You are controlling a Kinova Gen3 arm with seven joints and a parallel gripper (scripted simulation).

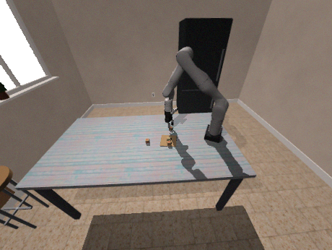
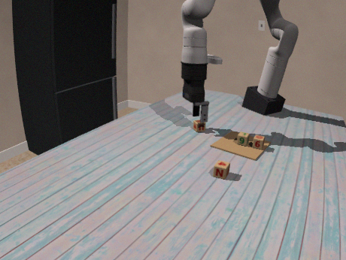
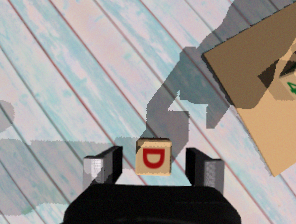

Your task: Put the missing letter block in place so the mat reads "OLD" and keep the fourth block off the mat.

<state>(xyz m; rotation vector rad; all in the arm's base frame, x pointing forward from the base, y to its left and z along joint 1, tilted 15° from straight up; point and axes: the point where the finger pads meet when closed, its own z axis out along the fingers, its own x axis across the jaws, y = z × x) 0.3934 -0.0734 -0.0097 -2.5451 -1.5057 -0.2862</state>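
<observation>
Right now the red d block is 40 mm below my hand. The rest, counted from my hand: green l block (160 mm to the left, 40 mm below); tan mat (160 mm to the left, 50 mm below); red o block (210 mm to the left, 40 mm below, 10 mm behind).
</observation>
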